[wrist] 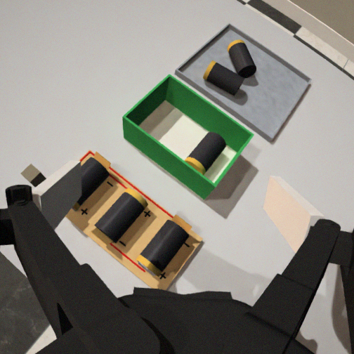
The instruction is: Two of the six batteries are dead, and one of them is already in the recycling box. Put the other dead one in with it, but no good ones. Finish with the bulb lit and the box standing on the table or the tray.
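Note:
A green recycling box point(169, 151) stands upright on the table, with one black battery point(207, 151) with a yellow end lying in it. Two batteries point(223, 79) point(242, 58) lie close together on the grey tray point(270, 112). The wooden battery holder point(132, 239) holds three batteries: one at the left point(92, 176), partly hidden by a fingertip, one in the middle point(121, 215) and one at the right point(164, 246). My gripper point(175, 185) is open and empty, its fingers spread wide above the holder and the box's near side. The bulb does not show clearly.
A small brownish block point(33, 174) shows beside my left fingertip. The tray stands just beyond the box. The table's edge with a black and white border point(272, 16) runs across the top right.

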